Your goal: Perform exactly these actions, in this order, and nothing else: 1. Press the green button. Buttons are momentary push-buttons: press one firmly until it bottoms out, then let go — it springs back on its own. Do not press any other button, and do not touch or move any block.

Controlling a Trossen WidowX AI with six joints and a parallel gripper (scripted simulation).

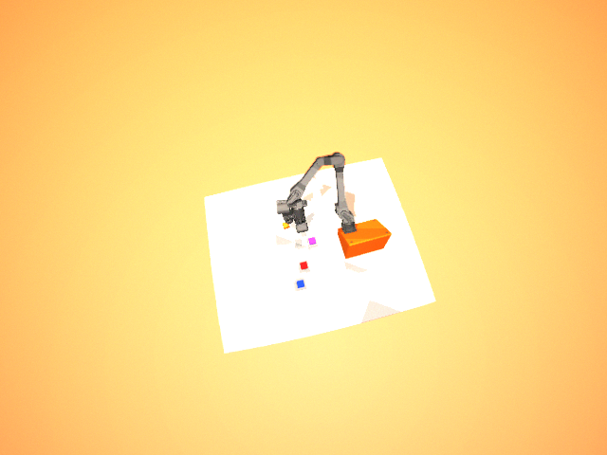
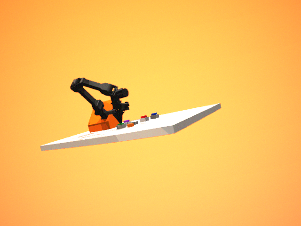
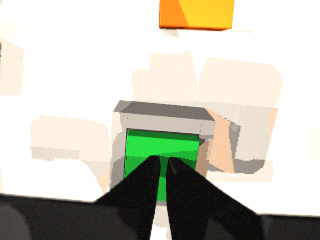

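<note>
The green button is 10 mm below my gripper tip. Round my gripper tip: orange block: 80 mm ahead, 10 mm to the right, 20 mm below; pale block: 30 mm ahead, 110 mm to the left, 20 mm below; purple button: 40 mm behind, 120 mm to the left.
</note>
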